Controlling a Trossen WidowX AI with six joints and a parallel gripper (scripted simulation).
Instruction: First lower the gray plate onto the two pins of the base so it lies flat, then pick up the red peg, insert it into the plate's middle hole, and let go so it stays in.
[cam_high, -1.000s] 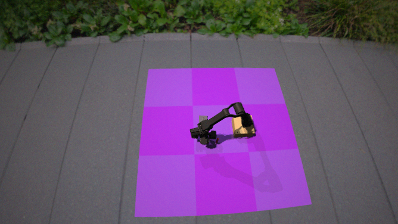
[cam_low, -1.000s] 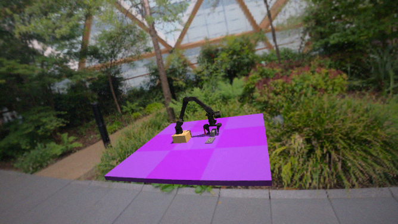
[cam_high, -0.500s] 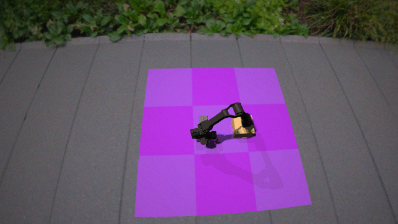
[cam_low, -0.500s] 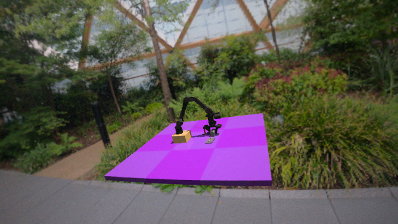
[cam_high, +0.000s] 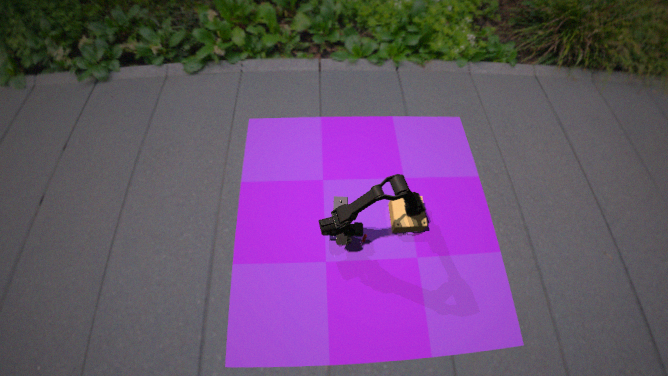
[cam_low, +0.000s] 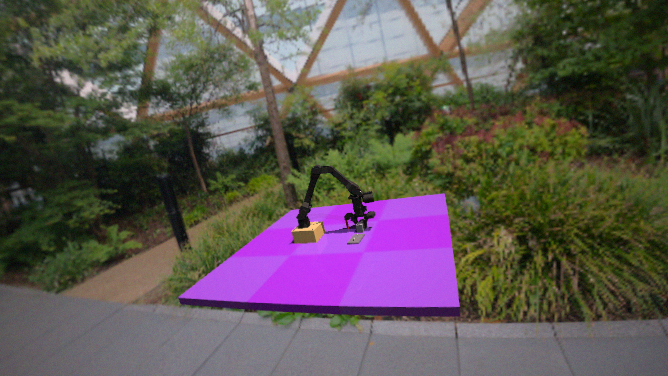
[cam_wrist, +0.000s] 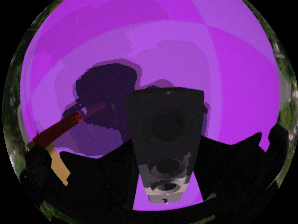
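Now: the red peg 100 mm behind my gripper tip, 50 mm to the left of it and 30 mm above it. Also, from my gripper tip: gray plate 30 mm above.
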